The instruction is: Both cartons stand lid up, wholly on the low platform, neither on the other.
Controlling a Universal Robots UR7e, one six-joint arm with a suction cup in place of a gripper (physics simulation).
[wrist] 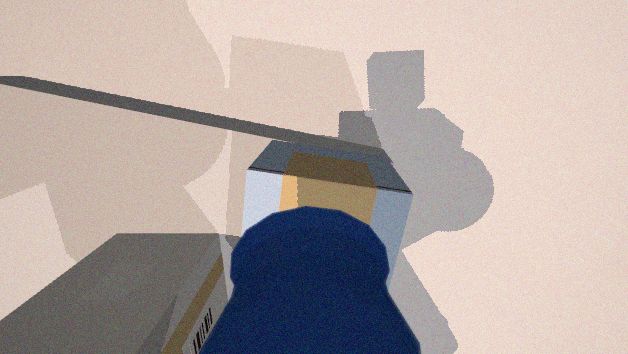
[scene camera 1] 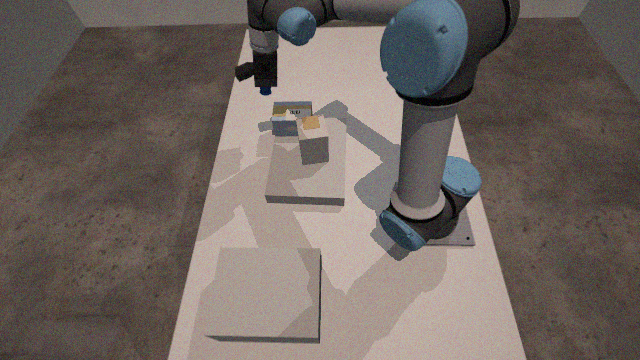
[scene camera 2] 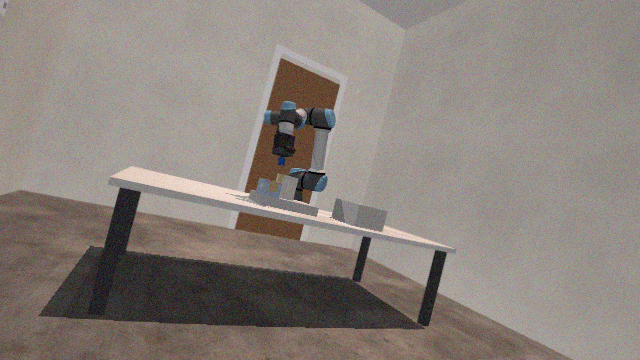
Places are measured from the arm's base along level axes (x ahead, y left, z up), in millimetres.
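Pixels of known places: end effector, tool point: (wrist: 309,274) (scene camera 1: 265,91) (scene camera 2: 281,164).
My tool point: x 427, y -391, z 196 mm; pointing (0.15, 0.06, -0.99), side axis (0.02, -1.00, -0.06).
Behind a point stands the place of what it marks.
My gripper, a blue suction cup (scene camera 1: 265,92) (scene camera 2: 281,161) (wrist: 310,250), is open and bare, above and apart from the cartons. A blue carton (scene camera 1: 284,128) {x 389, y -349, z 71 mm} (scene camera 2: 265,189) {x 413, y -433, z 59 mm} (wrist: 262,192) {x 413, y -362, z 108 mm} stands at the far end of the low platform (scene camera 1: 320,185) {x 304, y -137, z 31 mm} (scene camera 2: 300,206) {x 453, y -234, z 17 mm} (wrist: 125,102) {x 452, y -234, z 8 mm}, close to its left edge; its top bears tape and a barcode label, so it looks lid up. A grey-white carton (scene camera 1: 315,150) {x 304, y -220, z 98 mm} (scene camera 2: 288,187) {x 349, y -268, z 95 mm} (wrist: 100,280) {x 348, y -251, z 94 mm} is beside it on the platform. A short tape end shows on its top; tape and barcode are on its side facing the blue carton, so it looks to lie on its side. The cup hides part of the blue carton.
A larger, taller grey block (scene camera 1: 265,290) {x 476, y 167, z 103 mm} (scene camera 2: 360,215) {x 587, y 68, z 46 mm} stands on the white table (scene camera 1: 360,310) {x 256, y 224, z -17 mm} (scene camera 2: 175,187) {x 423, y -839, z -17 mm}, nearer scene camera 1 than the platform. The arm's base (scene camera 1: 457,232) {x -61, y 64, z -4 mm} is right of the platform. The forearm and upper arm pass above the table's right side.
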